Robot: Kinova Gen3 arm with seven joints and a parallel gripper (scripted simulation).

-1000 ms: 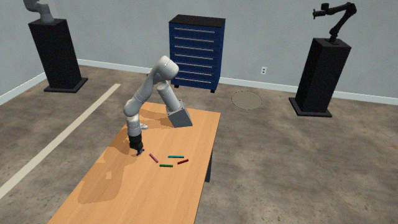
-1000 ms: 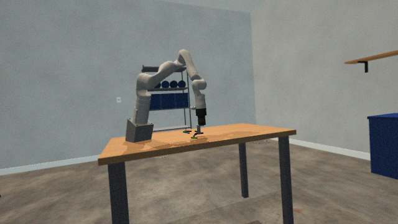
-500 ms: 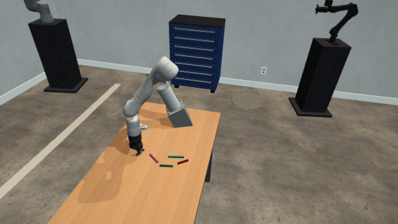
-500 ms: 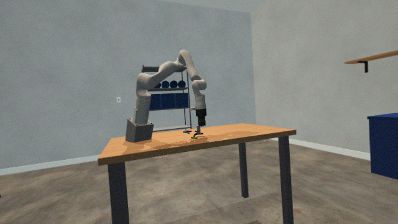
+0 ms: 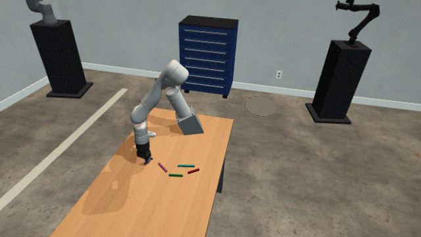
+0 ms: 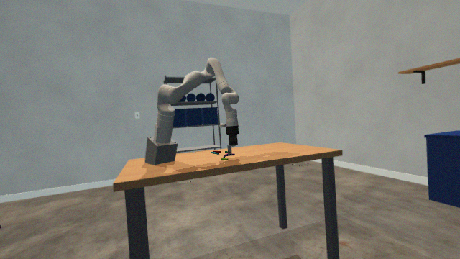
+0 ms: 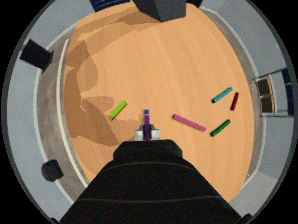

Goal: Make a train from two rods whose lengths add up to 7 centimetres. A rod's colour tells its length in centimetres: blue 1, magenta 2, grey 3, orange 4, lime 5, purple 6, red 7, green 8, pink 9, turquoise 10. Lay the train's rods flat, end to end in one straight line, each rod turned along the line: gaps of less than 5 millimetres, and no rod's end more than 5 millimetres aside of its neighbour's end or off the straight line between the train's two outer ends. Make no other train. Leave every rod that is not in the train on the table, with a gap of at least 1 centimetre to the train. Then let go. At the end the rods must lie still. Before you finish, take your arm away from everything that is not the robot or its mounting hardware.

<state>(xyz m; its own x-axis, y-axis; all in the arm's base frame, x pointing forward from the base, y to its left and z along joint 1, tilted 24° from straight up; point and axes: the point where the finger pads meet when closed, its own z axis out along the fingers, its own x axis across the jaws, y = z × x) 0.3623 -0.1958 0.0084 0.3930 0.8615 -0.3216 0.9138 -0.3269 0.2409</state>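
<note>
The blue rod lies 3 cm behind my hand, 1 cm to the left of it and 3 cm below it. Round my hand: purple rod: 1 cm below; then pink rod: 3 cm ahead, 9 cm to the left, 3 cm below; then lime rod: 6 cm behind, 4 cm to the right, 3 cm below.
</note>
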